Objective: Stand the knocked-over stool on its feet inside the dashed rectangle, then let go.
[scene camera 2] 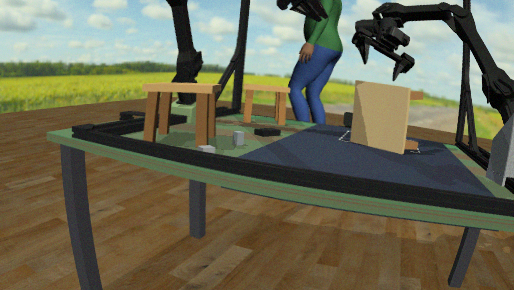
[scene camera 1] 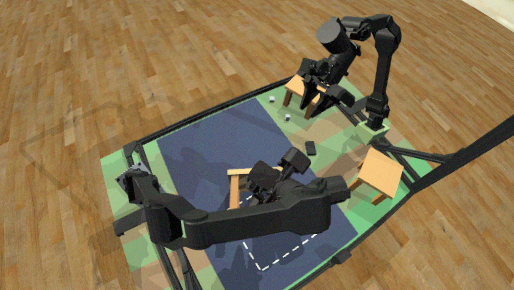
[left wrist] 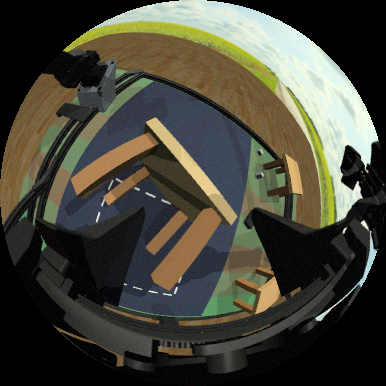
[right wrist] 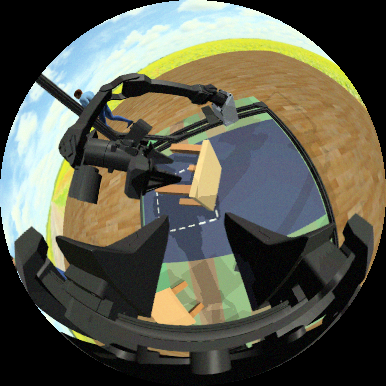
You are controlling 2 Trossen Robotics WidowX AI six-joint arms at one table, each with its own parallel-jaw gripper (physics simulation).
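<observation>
The knocked-over stool (scene camera 1: 234,192) (scene camera 2: 380,117) (left wrist: 192,172) (right wrist: 206,175) lies on its side on the blue mat, seat on edge, its legs reaching over the dashed rectangle (scene camera 1: 262,270) (left wrist: 174,294) (right wrist: 217,216). My left gripper (scene camera 2: 380,71) (left wrist: 200,212) (right wrist: 175,168) is wide open and empty, above the leg side of the stool and apart from it. In scene camera 1 my left arm hides its fingertips and part of the stool. My right gripper (scene camera 1: 308,113) (right wrist: 196,218) is partly open and empty, raised well away from the knocked-over stool.
One upright stool (scene camera 1: 297,86) (scene camera 2: 181,87) (left wrist: 294,175) stands at the back right in scene camera 1, partly behind my right gripper. Another (scene camera 1: 377,172) (scene camera 2: 267,89) (right wrist: 172,305) stands at the right. Two small white blocks (scene camera 1: 272,99) (scene camera 2: 238,138) and a black block (scene camera 1: 310,148) (scene camera 2: 267,132) lie beside the mat.
</observation>
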